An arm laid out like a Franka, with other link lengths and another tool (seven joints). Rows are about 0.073 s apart.
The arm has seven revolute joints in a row. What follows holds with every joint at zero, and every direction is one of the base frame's. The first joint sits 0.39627 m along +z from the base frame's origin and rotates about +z. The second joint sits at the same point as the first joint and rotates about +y. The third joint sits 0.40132 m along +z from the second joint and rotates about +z. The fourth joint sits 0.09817 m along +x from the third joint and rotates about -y. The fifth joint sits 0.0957 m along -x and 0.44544 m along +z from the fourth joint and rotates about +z. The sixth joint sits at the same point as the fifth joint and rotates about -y. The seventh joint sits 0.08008 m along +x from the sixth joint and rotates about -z. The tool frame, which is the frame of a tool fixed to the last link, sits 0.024 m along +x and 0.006 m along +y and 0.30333 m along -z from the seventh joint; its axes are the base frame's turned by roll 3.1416, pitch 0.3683 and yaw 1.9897 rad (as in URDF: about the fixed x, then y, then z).
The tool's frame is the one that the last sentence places.
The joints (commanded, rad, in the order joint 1, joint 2, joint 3, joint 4, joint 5, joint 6, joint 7), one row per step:
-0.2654, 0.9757, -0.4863, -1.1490, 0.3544, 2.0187, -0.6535
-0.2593, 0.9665, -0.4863, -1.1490, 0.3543, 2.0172, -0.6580
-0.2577, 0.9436, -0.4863, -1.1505, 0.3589, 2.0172, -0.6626
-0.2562, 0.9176, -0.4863, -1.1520, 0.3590, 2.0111, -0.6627
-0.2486, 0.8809, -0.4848, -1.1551, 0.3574, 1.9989, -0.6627
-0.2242, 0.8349, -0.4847, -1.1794, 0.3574, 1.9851, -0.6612
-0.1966, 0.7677, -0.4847, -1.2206, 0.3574, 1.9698, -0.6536
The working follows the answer.
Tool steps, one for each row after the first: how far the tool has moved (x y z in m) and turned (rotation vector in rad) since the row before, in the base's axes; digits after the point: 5 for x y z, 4 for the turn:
0.00489, 0.00445, 0.00785, -0.0012, -0.0074, 0.0105
0.00637, 0.00072, 0.01923, -0.0019, -0.0235, 0.0037
0.00448, 0.00090, 0.02142, -0.0018, -0.0194, 0.0006
0.00704, 0.00723, 0.02908, 0.0004, -0.0232, 0.0075
0.00602, 0.02080, 0.02615, 0.0105, -0.0151, 0.0140
0.00190, 0.02375, 0.03493, 0.0167, -0.0214, 0.0061

Tool pose at each row, in the base's axes (x y z in m, rotation vector in rad; rounded; the steps above come from the unrounded poses):
0.76817, -0.48168, 0.12710, 1.6011, 2.3291, -0.4159
0.77307, -0.47723, 0.13495, 1.5865, 2.3304, -0.4083
0.77944, -0.47651, 0.15418, 1.5774, 2.3144, -0.3888
0.78391, -0.47561, 0.17560, 1.5726, 2.2994, -0.3737
0.79095, -0.46838, 0.20468, 1.5600, 2.2875, -0.3513
0.79698, -0.44758, 0.23083, 1.5456, 2.2913, -0.3233
0.79887, -0.42383, 0.26576, 1.5424, 2.2876, -0.2854

